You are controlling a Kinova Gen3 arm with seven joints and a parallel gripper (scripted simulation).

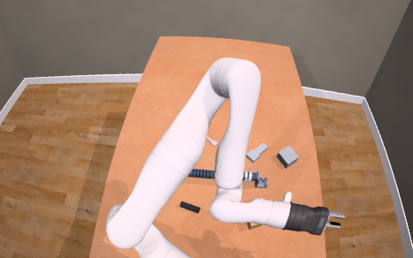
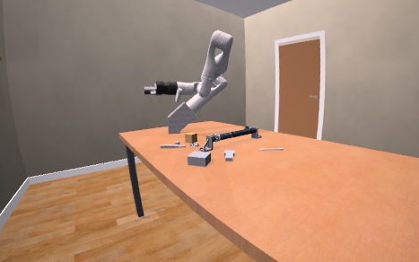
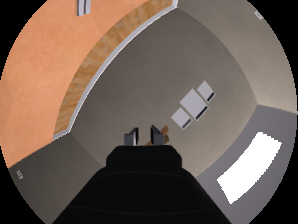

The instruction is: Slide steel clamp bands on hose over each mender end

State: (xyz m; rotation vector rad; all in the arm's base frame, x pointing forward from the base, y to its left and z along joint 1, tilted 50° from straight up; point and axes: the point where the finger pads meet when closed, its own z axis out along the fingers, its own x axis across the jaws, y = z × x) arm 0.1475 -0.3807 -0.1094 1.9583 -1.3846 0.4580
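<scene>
Now: hand 270 mm above the tan cube, 210 mm to the right of it and 80 mm short of it. The rest, counted from my hand: black bar (460 mm to the left, 280 mm below, 90 mm ahead); grey block (400 mm ahead, 280 mm below, 110 mm to the left); small grey cube (290 mm below, 130 mm to the left, 90 mm ahead).
</scene>
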